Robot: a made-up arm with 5 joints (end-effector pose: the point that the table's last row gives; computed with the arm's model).
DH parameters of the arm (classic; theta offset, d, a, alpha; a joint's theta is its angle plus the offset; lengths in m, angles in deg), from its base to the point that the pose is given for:
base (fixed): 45.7 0 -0.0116 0
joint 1: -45.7 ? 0.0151 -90
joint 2: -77.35 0 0.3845 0
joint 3: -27.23 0 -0.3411 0
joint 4: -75.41 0.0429 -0.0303 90
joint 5: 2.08 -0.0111 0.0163 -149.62
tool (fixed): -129.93 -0.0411 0 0
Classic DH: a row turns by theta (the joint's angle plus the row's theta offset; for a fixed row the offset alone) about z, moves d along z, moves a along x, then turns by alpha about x.
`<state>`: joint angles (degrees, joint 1 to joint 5).
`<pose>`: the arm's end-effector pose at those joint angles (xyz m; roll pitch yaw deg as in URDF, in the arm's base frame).
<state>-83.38 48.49 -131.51 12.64 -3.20</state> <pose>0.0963 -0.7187 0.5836 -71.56 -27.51 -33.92</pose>
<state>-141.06 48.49 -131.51 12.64 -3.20</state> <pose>-0.5527 -0.4764 0.5836 -71.56 -27.51 -91.60</pose>
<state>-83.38 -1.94 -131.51 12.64 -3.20</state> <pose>0.0459 -0.2846 1.0395 -131.91 -47.62 5.67</pose>
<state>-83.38 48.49 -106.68 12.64 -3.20</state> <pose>0.0948 -0.7062 0.4253 -52.64 -10.21 -40.16</pose>
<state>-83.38 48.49 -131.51 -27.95 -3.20</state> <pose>0.0951 -0.7086 0.6004 -117.52 -46.55 -4.89</pose>
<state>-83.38 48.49 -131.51 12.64 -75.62</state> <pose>0.0971 -0.7292 0.6130 -101.60 33.82 -8.25</pose>
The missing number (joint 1, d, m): 0.3475
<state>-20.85 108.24 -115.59 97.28 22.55</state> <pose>0.4216 -0.1390 -0.1732 114.25 59.27 118.36</pose>
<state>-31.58 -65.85 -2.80 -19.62 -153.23</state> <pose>0.0811 -0.0006 0.5915 118.90 63.22 -68.36</pose>
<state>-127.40 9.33 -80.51 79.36 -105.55</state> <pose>-0.3165 -0.4642 0.6470 -16.29 15.72 23.37</pose>
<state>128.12 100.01 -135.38 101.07 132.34</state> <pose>-0.4451 0.4367 -0.0546 -88.51 10.41 17.65</pose>
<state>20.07 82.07 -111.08 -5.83 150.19</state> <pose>0.6034 0.2884 0.0688 17.67 27.84 -69.42</pose>
